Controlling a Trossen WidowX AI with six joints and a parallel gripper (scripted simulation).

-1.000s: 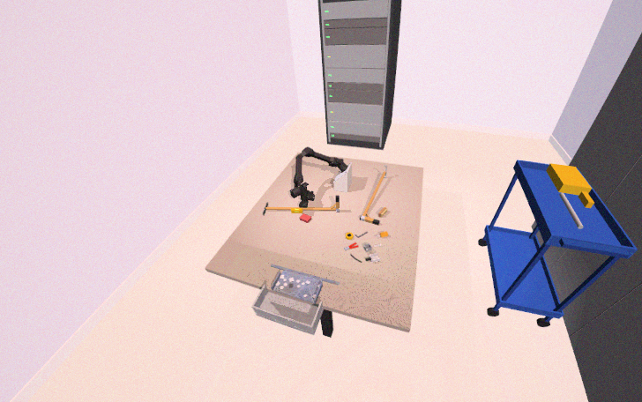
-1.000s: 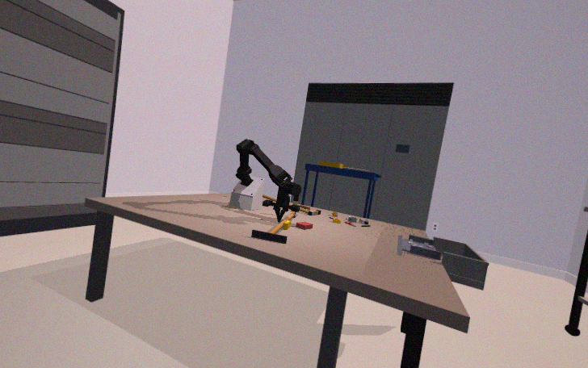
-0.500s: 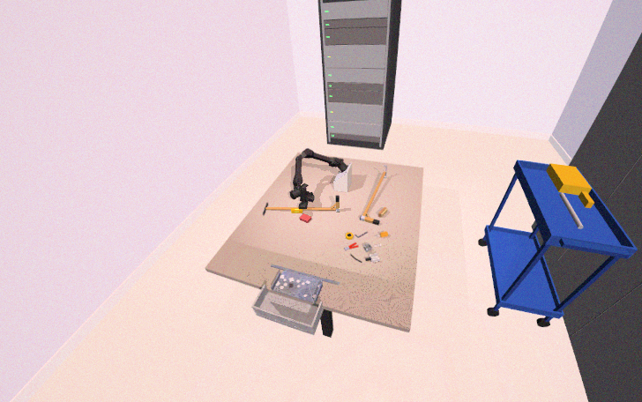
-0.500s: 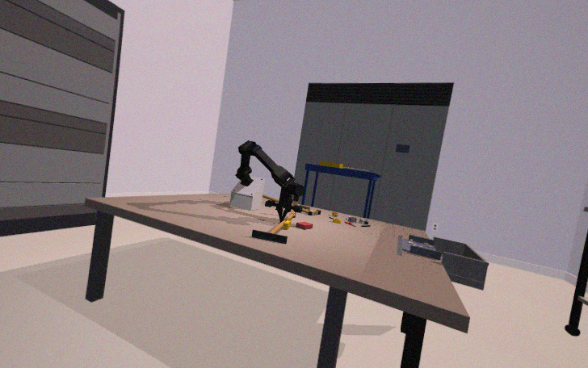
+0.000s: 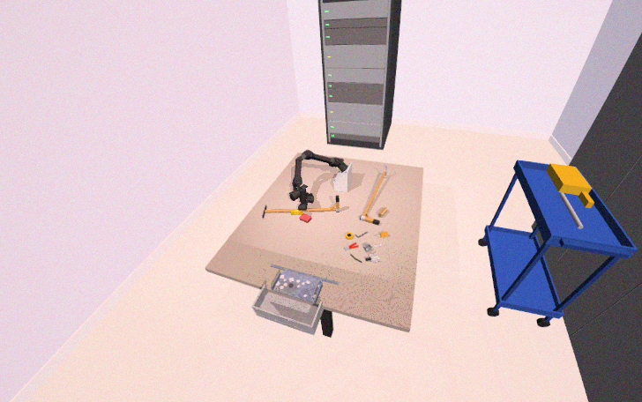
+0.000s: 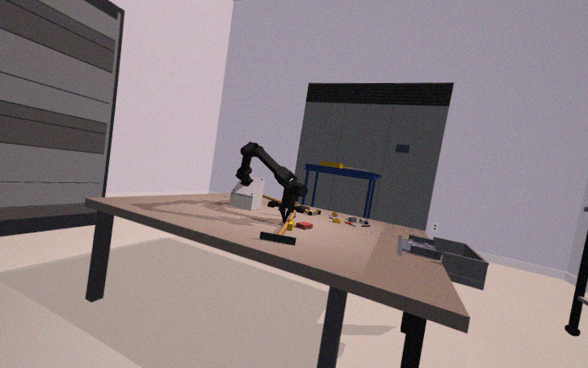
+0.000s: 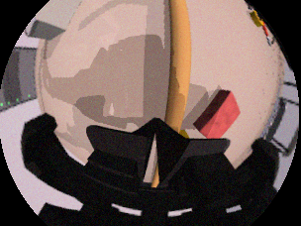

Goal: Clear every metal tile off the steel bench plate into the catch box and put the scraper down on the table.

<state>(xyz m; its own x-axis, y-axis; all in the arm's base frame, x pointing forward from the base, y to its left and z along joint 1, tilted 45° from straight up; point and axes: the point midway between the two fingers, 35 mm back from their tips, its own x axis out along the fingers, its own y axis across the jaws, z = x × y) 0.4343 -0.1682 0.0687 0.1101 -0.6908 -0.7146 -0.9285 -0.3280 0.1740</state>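
Now: the long scraper 5 cm above my gripper tip, 3 cm ahead of it and 2 cm to the right of it. The rest, counted from my gripper tip: yellow tape roll (42 cm to the left, 13 cm ahead); yellow block (7 cm ahead, 4 cm to the right, 2 cm above); red block (9 cm ahead, 5 cm to the left).
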